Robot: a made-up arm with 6 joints.
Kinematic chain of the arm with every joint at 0, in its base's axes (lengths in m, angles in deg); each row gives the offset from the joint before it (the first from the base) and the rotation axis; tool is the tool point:
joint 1: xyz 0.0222 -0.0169 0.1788 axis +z
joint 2: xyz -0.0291 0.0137 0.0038 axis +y
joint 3: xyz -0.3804 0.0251 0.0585 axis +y
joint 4: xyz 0.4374 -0.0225 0.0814 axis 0.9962 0 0.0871
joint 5: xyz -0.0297 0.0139 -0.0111 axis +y
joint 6: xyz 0.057 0.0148 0.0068 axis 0.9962 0 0.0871
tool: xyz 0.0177 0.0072 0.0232
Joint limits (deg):
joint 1: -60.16..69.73
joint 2: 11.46..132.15
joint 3: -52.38..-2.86
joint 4: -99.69..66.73
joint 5: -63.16..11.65
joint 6: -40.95..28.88
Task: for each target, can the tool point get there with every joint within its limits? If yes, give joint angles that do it. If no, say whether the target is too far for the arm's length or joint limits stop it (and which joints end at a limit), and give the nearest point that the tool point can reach.
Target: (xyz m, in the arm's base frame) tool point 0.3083 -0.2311 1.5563
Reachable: no: too far | nearest point 0.1197 -0.0899 0.7197 | short by 0.869 m
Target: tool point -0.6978 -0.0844 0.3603
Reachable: no: joint limits stop it (at a limit: joint 2, joint 3, joint 5) | nearest point -0.1490 -0.0329 0.6728 | short by 0.634 m
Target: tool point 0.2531 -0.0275 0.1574
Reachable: yes | joints -14.74 79.29 -15.81 -56.09 0.93 -16.23
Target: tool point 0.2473 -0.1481 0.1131
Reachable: yes | joints -30.36 102.89 -11.53 42.19 -57.43 -12.27
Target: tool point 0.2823 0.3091 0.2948
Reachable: yes | joints 39.44 90.55 -42.44 -37.63 -42.75 -26.13
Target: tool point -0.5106 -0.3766 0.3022
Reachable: no: joint limits stop it (at a limit: joint 2, joint 3, joint 5) | nearest point -0.1121 -0.1076 0.6576 | short by 0.598 m
